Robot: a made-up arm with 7 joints.
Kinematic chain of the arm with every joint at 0, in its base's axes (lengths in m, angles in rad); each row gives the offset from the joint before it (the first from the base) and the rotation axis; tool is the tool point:
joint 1: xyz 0 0 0.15 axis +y
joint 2: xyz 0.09 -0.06 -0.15 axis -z
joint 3: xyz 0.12 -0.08 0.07 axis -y
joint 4: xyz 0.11 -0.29 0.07 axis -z
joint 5: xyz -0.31 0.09 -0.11 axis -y
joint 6: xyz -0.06 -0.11 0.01 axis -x
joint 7: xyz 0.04 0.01 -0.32 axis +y
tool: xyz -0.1 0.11 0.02
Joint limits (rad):
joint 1: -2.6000..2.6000
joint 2: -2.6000..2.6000
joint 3: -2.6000..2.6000
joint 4: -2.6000..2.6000
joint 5: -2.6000..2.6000
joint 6: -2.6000..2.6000
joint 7: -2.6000..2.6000
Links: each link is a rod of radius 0.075 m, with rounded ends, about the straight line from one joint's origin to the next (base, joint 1, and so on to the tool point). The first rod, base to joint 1, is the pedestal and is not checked.
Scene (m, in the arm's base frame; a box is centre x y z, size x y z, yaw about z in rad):
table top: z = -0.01
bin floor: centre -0.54 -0.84 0 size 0.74 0.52 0.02 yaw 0.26
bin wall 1: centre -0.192 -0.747 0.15 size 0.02 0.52 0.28 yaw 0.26
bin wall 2: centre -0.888 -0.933 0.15 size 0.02 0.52 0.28 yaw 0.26
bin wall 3: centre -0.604 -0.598 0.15 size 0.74 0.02 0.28 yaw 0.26
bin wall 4: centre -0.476 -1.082 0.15 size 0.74 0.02 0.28 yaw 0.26
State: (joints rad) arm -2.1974 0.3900 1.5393 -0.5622 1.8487 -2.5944 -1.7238
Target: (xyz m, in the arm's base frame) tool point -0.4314 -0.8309 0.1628
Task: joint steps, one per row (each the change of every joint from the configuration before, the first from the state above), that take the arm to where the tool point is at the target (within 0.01 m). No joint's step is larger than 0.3 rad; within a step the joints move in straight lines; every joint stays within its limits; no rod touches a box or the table.
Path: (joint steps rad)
1: 0.0488 -0.2794 -0.0070 -0.1672 -0.0774 -0.0009 0.0244
2: 0.0488 -0.2793 -0.0070 -0.1671 -0.0773 -0.0010 0.0245
3: 0.0487 -0.2794 -0.0069 -0.1672 -0.0774 -0.0009 0.0244
4: 0.0488 -0.2793 -0.0070 -0.1671 -0.0774 -0.0009 0.0244
5: 0.0488 -0.2794 -0.0070 -0.1672 -0.0774 -0.0010 0.0244
6: 0.0488 -0.2793 -0.0070 -0.1671 -0.0773 -0.0009 0.0245
7: -0.1739 0.1996 -0.2920 0.0720 -0.2325 0.0000 -0.1132
8: -0.1738 0.1996 -0.2920 0.0720 -0.2326 0.0000 -0.1131
9: -0.1738 0.1997 -0.2920 0.0721 -0.2325 0.0000 -0.1132
10: -0.1738 0.1996 -0.2920 0.0720 -0.2325 0.0000 -0.1131

